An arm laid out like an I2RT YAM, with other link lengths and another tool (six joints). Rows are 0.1 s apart.
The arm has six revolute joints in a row. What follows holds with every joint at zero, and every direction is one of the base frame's.
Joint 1 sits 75.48 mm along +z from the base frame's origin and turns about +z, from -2.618 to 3.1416 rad.
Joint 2 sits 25.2 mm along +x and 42.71 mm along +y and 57.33 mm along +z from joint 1 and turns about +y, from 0 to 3.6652 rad.
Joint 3 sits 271.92 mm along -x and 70.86 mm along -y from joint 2 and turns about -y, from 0 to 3.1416 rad.
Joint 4 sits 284.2 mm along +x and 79.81 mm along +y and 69.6 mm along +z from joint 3 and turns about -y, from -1.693 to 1.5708 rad.
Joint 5 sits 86.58 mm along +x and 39.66 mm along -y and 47.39 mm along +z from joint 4 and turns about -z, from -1.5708 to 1.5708 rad.
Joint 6 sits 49.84 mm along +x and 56.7 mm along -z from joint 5 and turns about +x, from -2.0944 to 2.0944 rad.
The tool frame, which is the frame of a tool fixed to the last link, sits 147 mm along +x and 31 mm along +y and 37 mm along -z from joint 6; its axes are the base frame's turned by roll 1.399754, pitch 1.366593 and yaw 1.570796 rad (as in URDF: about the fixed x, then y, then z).
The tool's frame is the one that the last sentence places.
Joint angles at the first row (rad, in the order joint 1, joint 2, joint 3, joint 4, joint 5, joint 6):
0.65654 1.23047 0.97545 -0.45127 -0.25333 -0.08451
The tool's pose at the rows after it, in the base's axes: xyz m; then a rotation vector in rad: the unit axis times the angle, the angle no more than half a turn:
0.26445 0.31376 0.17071 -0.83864 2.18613 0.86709
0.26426 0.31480 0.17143 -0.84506 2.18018 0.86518
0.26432 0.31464 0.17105 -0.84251 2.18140 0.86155
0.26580 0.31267 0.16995 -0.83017 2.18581 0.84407
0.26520 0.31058 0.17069 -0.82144 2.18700 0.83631
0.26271 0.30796 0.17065 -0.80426 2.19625 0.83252
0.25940 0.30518 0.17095 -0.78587 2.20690 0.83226
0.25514 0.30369 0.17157 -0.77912 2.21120 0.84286
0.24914 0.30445 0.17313 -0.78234 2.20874 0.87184
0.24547 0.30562 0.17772 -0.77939 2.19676 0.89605
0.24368 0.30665 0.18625 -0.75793 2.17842 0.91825
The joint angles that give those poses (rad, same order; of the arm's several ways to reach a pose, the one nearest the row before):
0.66091 1.23136 0.97485 -0.45234 -0.23849 -0.08758
0.66460 1.23102 0.97552 -0.44963 -0.23622 -0.09089
0.66618 1.23039 0.97446 -0.44934 -0.23156 -0.08916
0.66805 1.22706 0.97106 -0.44962 -0.21334 -0.08479
0.66884 1.21695 0.96681 -0.45395 -0.20402 -0.08074
0.67093 1.20331 0.95951 -0.46316 -0.19417 -0.06762
0.67260 1.18783 0.95234 -0.47532 -0.18699 -0.05258
0.67299 1.17268 0.94380 -0.48315 -0.19230 -0.04356
0.67296 1.15750 0.93373 -0.48533 -0.21411 -0.03634
0.67328 1.14072 0.92773 -0.48281 -0.22891 -0.02720
0.67362 1.11797 0.92491 -0.47794 -0.23449 -0.00636

